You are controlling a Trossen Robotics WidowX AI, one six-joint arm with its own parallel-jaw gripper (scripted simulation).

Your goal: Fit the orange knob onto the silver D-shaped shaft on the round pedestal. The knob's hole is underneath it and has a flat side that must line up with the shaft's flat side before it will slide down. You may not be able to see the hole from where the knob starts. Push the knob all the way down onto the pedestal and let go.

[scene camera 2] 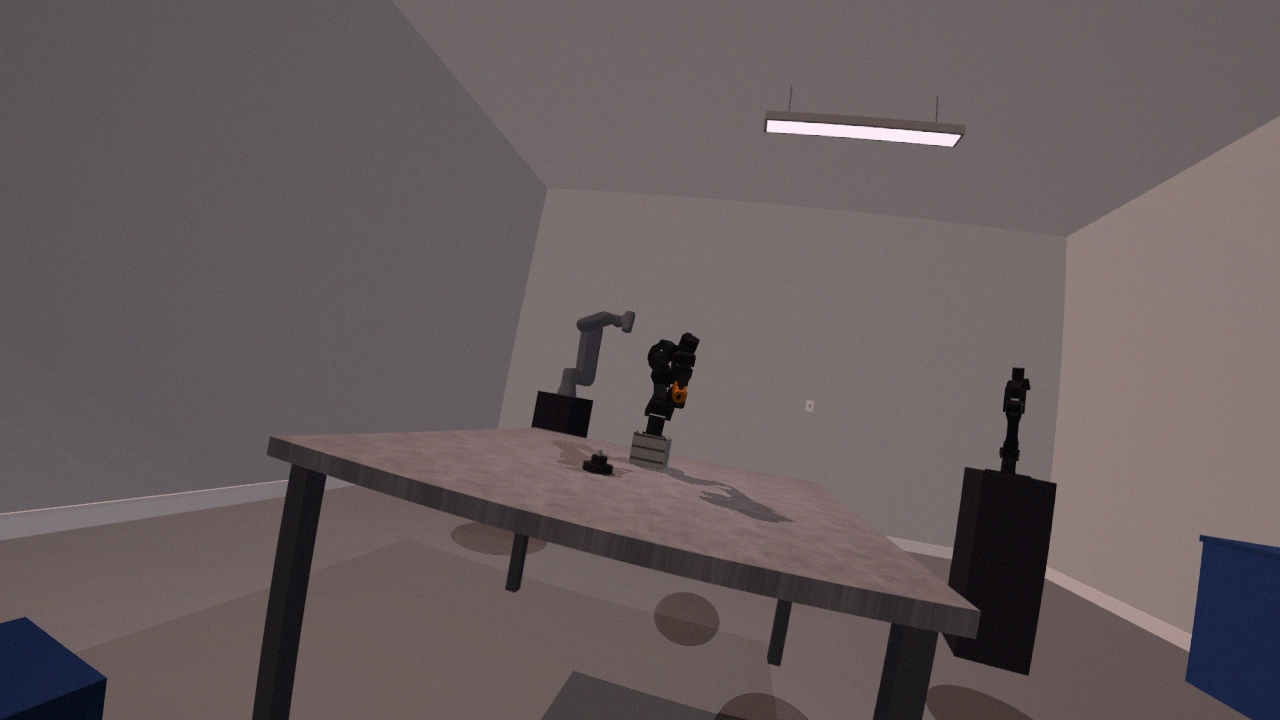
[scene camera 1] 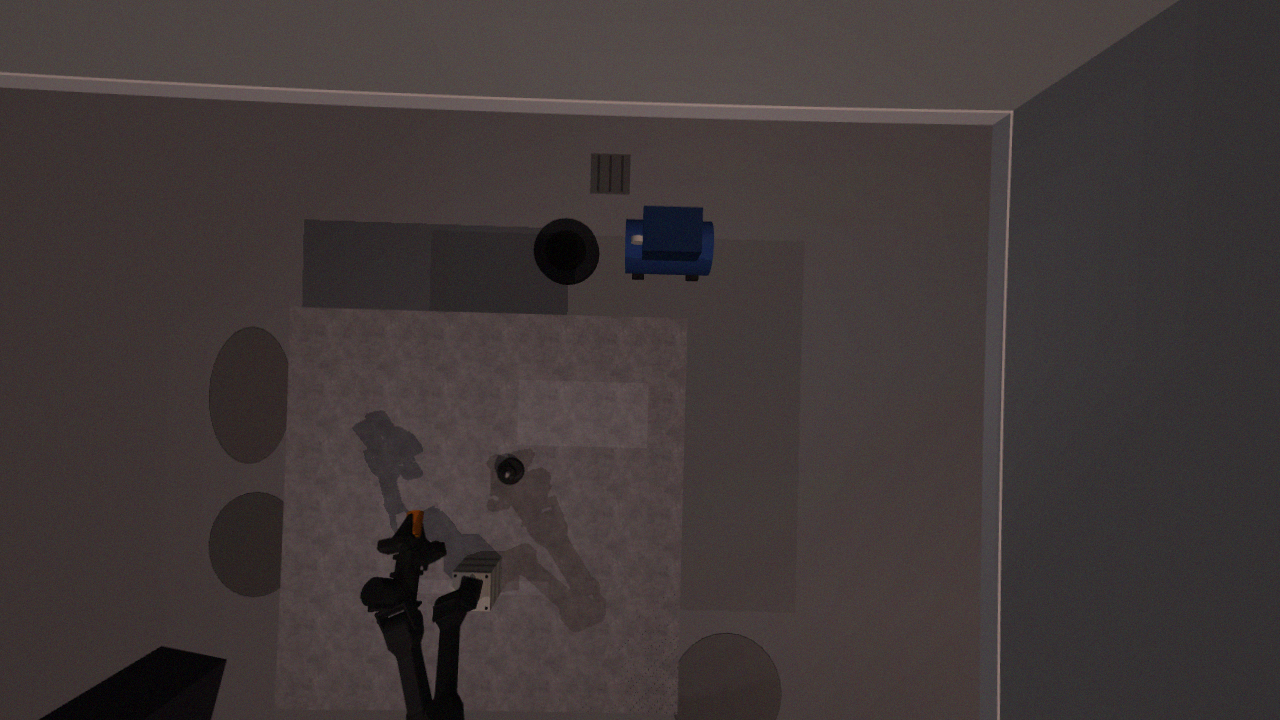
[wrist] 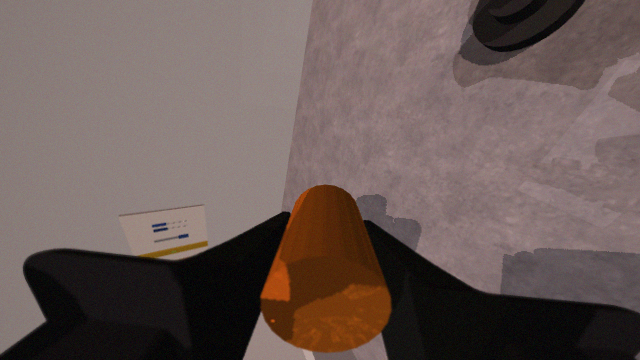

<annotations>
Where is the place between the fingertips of my gripper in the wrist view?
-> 325,223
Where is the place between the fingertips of my gripper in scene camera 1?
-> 414,516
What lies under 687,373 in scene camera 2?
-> My gripper.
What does my gripper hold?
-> An orange knob.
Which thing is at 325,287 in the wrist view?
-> An orange knob.
</annotations>
